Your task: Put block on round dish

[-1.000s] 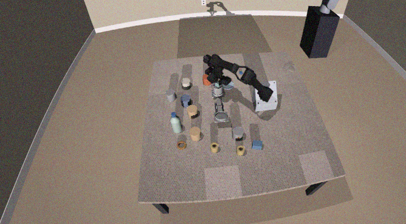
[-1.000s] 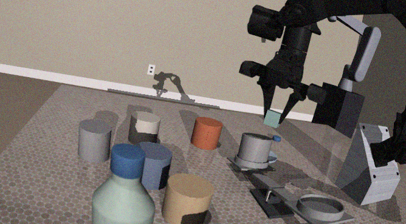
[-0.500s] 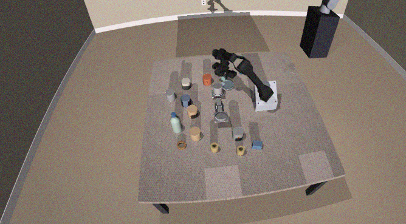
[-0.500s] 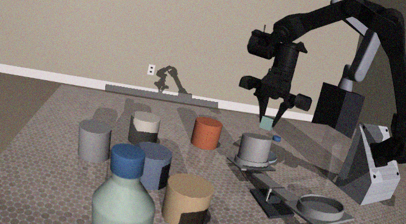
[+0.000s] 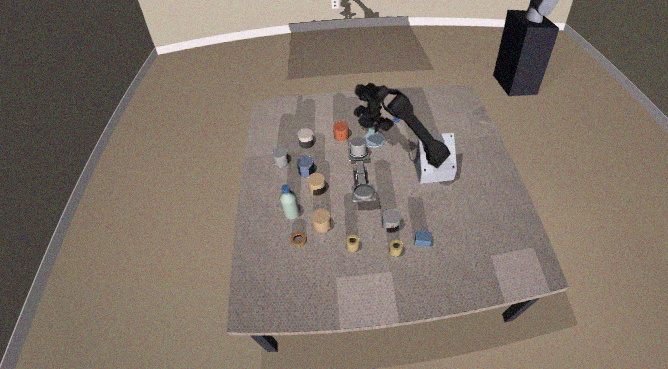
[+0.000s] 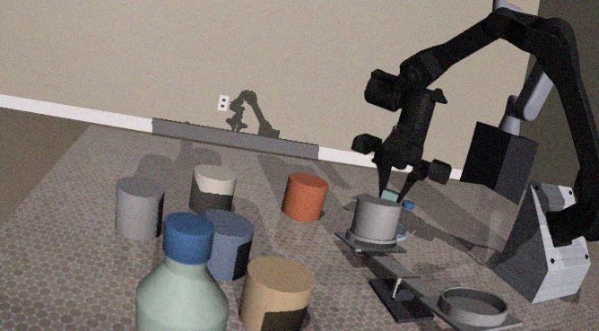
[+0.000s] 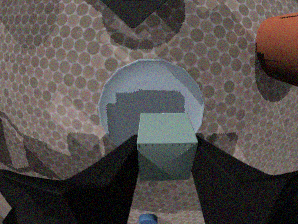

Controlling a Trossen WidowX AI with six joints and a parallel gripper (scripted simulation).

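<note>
Right now the round light-blue dish is 5 cm below my gripper tip and 1 cm behind it. From my gripper tip the other things lie so: cream cup 31 cm ahead, 4 cm to the right, 2 cm below; then grey balance 23 cm to the left, 10 cm ahead, 2 cm below; then orange cup 15 cm ahead, 3 cm to the right, 2 cm below.
</note>
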